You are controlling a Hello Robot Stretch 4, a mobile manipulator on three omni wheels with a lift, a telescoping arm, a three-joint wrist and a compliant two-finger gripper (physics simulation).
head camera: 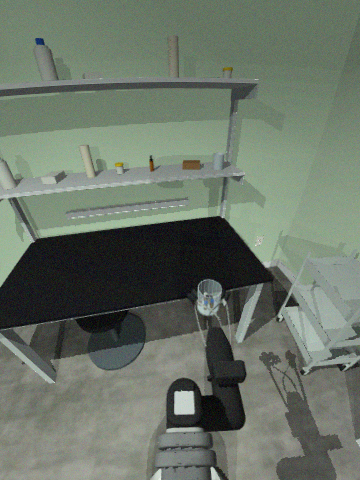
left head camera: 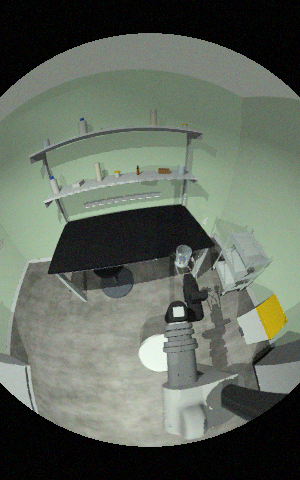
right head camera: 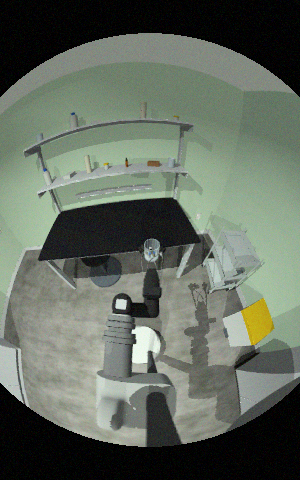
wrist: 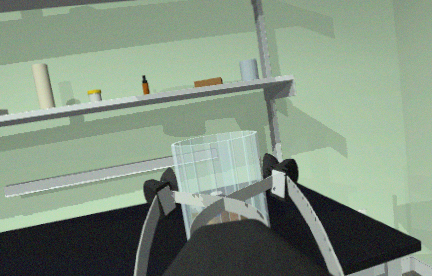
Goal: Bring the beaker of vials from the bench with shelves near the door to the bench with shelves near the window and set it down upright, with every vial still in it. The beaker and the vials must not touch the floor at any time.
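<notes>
A clear glass beaker [head camera: 209, 290] [left head camera: 183, 254] [right head camera: 151, 247] [wrist: 220, 162] is upright between the fingertips of my gripper [head camera: 208, 298] [left head camera: 183, 259] [right head camera: 151, 252] [wrist: 220, 176], which is shut on it. Small vials [head camera: 208, 302] with blue parts show low inside the beaker; their number is unclear. In the head view the beaker overlaps the front edge of the black-topped bench [head camera: 125, 270] [left head camera: 125, 237] [right head camera: 120, 225] [wrist: 100, 235], toward its right end. Its exact height above the top is hard to tell. No window or door shows.
Two wall shelves [head camera: 125, 181] [head camera: 125, 85] with bottles and jars are above the bench. A stool base [head camera: 120, 347] is under it. A white cart [head camera: 327, 300] stands to the right. A yellow-and-white box [left head camera: 272, 317] [right head camera: 258, 321] is farther right on the floor.
</notes>
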